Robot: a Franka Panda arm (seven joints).
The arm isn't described. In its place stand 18 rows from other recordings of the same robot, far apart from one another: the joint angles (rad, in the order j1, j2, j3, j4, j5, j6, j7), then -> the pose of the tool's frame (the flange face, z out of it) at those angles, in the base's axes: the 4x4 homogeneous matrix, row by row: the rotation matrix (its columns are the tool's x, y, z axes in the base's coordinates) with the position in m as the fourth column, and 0 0 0 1 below.
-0.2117, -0.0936, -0.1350, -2.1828, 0.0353, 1.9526, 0.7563 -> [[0.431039, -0.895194, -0.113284, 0.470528], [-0.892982, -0.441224, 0.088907, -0.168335], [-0.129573, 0.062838, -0.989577, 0.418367], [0, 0, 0, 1]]
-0.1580, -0.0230, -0.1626, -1.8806, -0.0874, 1.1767, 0.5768 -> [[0.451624, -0.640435, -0.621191, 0.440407], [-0.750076, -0.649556, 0.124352, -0.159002], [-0.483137, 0.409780, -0.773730, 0.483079], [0, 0, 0, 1]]
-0.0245, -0.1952, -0.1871, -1.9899, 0.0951, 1.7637, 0.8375 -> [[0.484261, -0.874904, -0.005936, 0.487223], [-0.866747, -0.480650, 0.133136, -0.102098], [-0.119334, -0.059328, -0.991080, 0.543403], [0, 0, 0, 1]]
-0.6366, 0.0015, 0.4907, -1.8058, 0.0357, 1.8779, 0.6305 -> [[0.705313, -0.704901, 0.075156, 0.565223], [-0.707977, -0.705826, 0.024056, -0.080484], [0.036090, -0.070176, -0.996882, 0.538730], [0, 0, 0, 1]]
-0.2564, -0.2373, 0.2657, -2.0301, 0.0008, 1.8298, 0.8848 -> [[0.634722, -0.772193, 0.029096, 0.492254], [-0.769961, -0.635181, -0.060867, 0.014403], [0.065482, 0.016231, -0.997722, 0.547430], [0, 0, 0, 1]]
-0.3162, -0.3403, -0.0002, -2.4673, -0.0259, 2.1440, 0.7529 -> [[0.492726, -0.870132, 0.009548, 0.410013], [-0.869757, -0.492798, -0.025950, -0.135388], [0.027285, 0.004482, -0.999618, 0.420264], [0, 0, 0, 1]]
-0.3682, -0.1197, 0.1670, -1.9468, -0.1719, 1.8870, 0.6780 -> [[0.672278, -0.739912, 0.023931, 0.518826], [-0.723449, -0.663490, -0.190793, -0.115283], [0.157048, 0.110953, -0.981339, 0.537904], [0, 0, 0, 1]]
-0.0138, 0.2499, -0.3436, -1.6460, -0.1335, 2.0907, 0.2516 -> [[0.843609, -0.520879, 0.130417, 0.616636], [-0.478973, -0.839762, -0.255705, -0.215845], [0.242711, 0.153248, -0.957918, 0.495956], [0, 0, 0, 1]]
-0.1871, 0.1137, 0.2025, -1.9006, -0.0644, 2.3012, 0.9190 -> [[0.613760, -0.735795, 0.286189, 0.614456], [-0.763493, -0.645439, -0.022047, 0.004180], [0.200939, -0.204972, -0.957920, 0.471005], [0, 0, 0, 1]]
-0.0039, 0.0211, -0.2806, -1.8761, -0.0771, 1.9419, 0.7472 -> [[0.534964, -0.844568, 0.022754, 0.547774], [-0.840479, -0.534731, -0.087502, -0.164577], [0.086069, 0.027686, -0.995904, 0.499937], [0, 0, 0, 1]]
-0.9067, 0.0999, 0.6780, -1.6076, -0.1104, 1.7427, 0.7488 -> [[0.566930, -0.822497, 0.045713, 0.570267], [-0.820441, -0.568753, -0.058280, -0.160188], [0.073934, -0.004464, -0.997253, 0.577274], [0, 0, 0, 1]]
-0.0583, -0.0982, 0.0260, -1.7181, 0.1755, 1.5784, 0.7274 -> [[0.718896, -0.694228, -0.035166, 0.522632], [-0.679744, -0.712677, 0.173319, 0.002329], [-0.145385, -0.100694, -0.984238, 0.610125], [0, 0, 0, 1]]
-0.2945, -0.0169, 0.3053, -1.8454, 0.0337, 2.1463, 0.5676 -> [[0.802367, -0.509039, 0.311587, 0.586642], [-0.542914, -0.839361, 0.026796, 0.008864], [0.247894, -0.190665, -0.949840, 0.557669], [0, 0, 0, 1]]
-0.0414, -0.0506, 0.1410, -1.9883, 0.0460, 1.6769, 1.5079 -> [[0.143042, -0.954807, -0.260544, 0.508921], [-0.988350, -0.151634, 0.013068, 0.056200], [-0.051984, 0.255639, -0.965374, 0.465757], [0, 0, 0, 1]]
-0.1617, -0.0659, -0.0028, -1.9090, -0.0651, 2.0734, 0.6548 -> [[0.676650, -0.703794, 0.216375, 0.555519], [-0.703191, -0.704823, -0.093524, -0.095641], [0.218328, -0.088869, -0.971821, 0.545947], [0, 0, 0, 1]]
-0.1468, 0.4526, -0.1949, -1.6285, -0.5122, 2.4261, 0.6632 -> [[0.739661, -0.628286, 0.241159, 0.671310], [-0.462774, -0.735023, -0.495561, -0.220260], [0.488612, 0.254945, -0.834423, 0.400217], [0, 0, 0, 1]]
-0.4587, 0.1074, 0.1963, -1.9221, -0.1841, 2.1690, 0.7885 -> [[0.562392, -0.819777, 0.108081, 0.575647], [-0.803095, -0.572654, -0.164638, -0.165204], [0.196859, 0.005792, -0.980415, 0.450194], [0, 0, 0, 1]]
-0.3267, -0.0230, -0.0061, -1.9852, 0.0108, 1.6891, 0.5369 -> [[0.612627, -0.749340, -0.251351, 0.489461], [-0.754017, -0.649447, 0.098370, -0.168107], [-0.236952, 0.129258, -0.962884, 0.453819], [0, 0, 0, 1]]
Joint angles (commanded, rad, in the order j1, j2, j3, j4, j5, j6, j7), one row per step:
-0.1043, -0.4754, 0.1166, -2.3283, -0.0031, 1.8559, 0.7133
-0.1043, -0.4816, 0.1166, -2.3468, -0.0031, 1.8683, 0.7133
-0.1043, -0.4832, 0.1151, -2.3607, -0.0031, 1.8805, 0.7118
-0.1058, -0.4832, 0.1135, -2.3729, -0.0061, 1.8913, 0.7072
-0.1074, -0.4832, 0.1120, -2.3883, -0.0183, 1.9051, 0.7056
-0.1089, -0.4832, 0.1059, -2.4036, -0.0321, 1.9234, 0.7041
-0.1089, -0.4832, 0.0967, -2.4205, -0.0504, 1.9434, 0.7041
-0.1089, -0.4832, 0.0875, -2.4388, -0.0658, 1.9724, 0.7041
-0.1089, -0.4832, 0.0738, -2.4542, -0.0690, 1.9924, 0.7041
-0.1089, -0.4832, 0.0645, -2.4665, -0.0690, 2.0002, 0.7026
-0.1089, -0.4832, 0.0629, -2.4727, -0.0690, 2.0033, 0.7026
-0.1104, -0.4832, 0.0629, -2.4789, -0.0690, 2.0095, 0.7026
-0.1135, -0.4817, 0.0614, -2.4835, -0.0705, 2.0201, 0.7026
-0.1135, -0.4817, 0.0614, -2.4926, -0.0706, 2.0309, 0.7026
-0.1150, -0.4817, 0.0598, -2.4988, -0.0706, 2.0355, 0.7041
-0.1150, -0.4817, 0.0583, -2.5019, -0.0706, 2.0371, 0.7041
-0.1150, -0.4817, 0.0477, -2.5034, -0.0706, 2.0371, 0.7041
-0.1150, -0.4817, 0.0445, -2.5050, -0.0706, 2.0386, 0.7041
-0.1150, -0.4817, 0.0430, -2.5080, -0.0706, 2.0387, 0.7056
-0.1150, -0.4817, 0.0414, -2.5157, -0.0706, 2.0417, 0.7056
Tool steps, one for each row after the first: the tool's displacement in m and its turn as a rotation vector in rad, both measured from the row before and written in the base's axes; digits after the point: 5 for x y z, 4 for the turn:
-0.00234, -0.00030, -0.00526, -0.0006, -0.0001, -0.0003
-0.00096, -0.00093, -0.00490, 0.0005, 0.0001, 0.0001
-0.00064, -0.00178, -0.00483, -0.0021, 0.0016, 0.0026
-0.00088, -0.00248, -0.00605, -0.0108, 0.0019, 0.0027
-0.00052, -0.00444, -0.00549, -0.0100, -0.0028, -0.0002
-0.00076, -0.00538, -0.00601, -0.0126, -0.0029, -0.0008
-0.00020, -0.00498, -0.00590, -0.0097, -0.0104, -0.0005
-0.00088, -0.00600, -0.00533, 0.0037, -0.0051, -0.0095
-0.00164, -0.00392, -0.00504, 0.0047, 0.0042, -0.0064
-0.00086, -0.00067, -0.00265, 0.0010, 0.0030, -0.0013
-0.00054, -0.00059, -0.00238, 0.0002, 0.0000, -0.0011
0.00032, -0.00192, -0.00181, -0.0005, -0.0045, -0.0030
-0.00062, 0.00003, -0.00334, 0.0001, -0.0017, 0.0008
-0.00081, -0.00124, -0.00250, 0.0010, 0.0014, -0.0042
-0.00049, -0.00061, -0.00130, 0.0008, 0.0014, -0.0013
-0.00063, -0.00431, -0.00062, 0.0050, 0.0009, -0.0094
-0.00027, -0.00129, -0.00060, 0.0015, -0.0001, -0.0027
-0.00064, -0.00059, -0.00139, 0.0009, 0.0027, -0.0029
-0.00130, -0.00059, -0.00334, 0.0012, 0.0046, -0.0013

